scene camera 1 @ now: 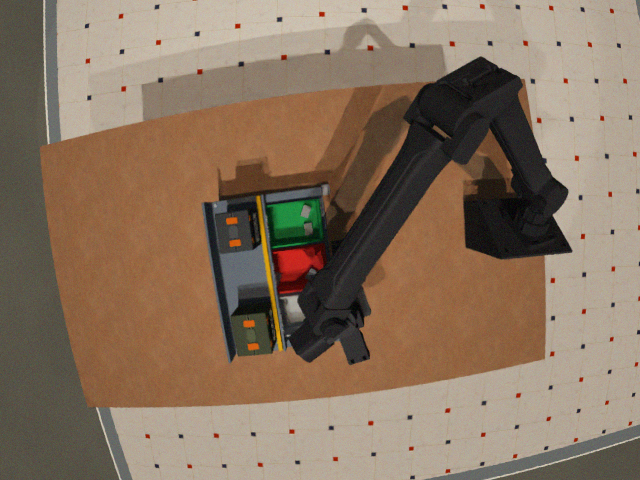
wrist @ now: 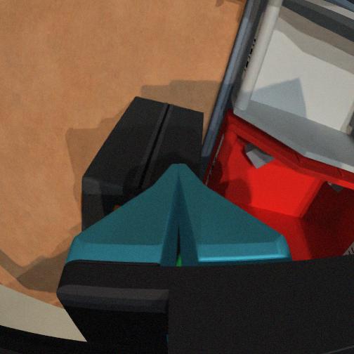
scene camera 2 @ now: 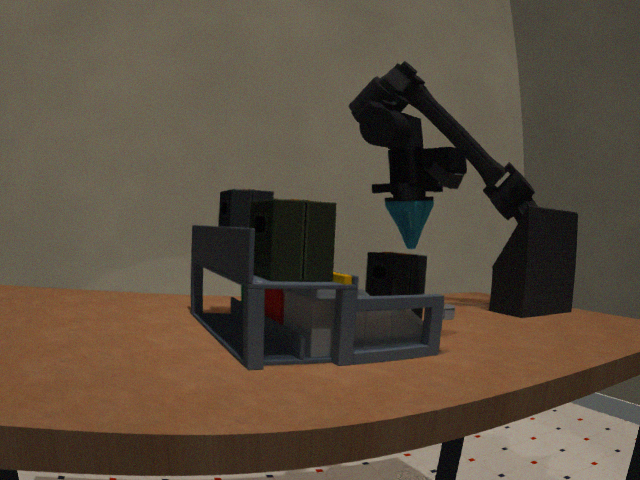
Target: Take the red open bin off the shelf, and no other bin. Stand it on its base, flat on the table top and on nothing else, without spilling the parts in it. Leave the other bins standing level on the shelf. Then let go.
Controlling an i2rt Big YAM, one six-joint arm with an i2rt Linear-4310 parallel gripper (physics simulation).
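Pixels of known places: gripper, between the fingertips: (scene camera 2: 411,248); arm's base, origin of its link: (scene camera 1: 528,228) (scene camera 2: 540,234).
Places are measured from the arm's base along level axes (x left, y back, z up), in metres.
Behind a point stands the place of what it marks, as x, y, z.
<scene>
The red open bin (scene camera 1: 294,263) @(-0.028, -0.562, -0.170) (scene camera 2: 274,304) @(-0.006, -0.652, -0.126) (wrist: 280,200) sits in the lower front bay of the grey shelf (scene camera 1: 245,268) @(-0.055, -0.669, -0.078) (scene camera 2: 343,330) @(0.162, -0.640, -0.133) (wrist: 230,80), between the green bin (scene camera 1: 289,222) @(-0.133, -0.549, -0.170) and the pale grey bin (scene camera 1: 293,308) @(0.087, -0.594, -0.170) (scene camera 2: 387,325) @(0.143, -0.559, -0.136) (wrist: 310,85). Grey parts (wrist: 257,155) lie in the red bin. My gripper (scene camera 2: 411,246) @(0.054, -0.454, -0.038) (wrist: 178,175) is shut with nothing between its teal fingertips. It points down, above and apart from a black case (scene camera 2: 395,273) @(0.028, -0.463, -0.078) (wrist: 120,150) at the shelf's front. In the wrist view the fingers hide part of the red bin.
The black case stands upright close to the front rail, beside the red bin. A dark grey case (scene camera 1: 232,232) @(-0.148, -0.650, 0.044) (scene camera 2: 235,209) @(-0.109, -0.679, 0.010) and an olive case (scene camera 1: 252,333) @(0.078, -0.671, 0.019) (scene camera 2: 289,240) @(0.128, -0.699, -0.030) stand on the upper board, behind a yellow strip (scene camera 1: 266,258) @(-0.068, -0.612, -0.068). The arm passes over the brown table (scene camera 1: 155,310) @(0.015, -0.982, -0.179).
</scene>
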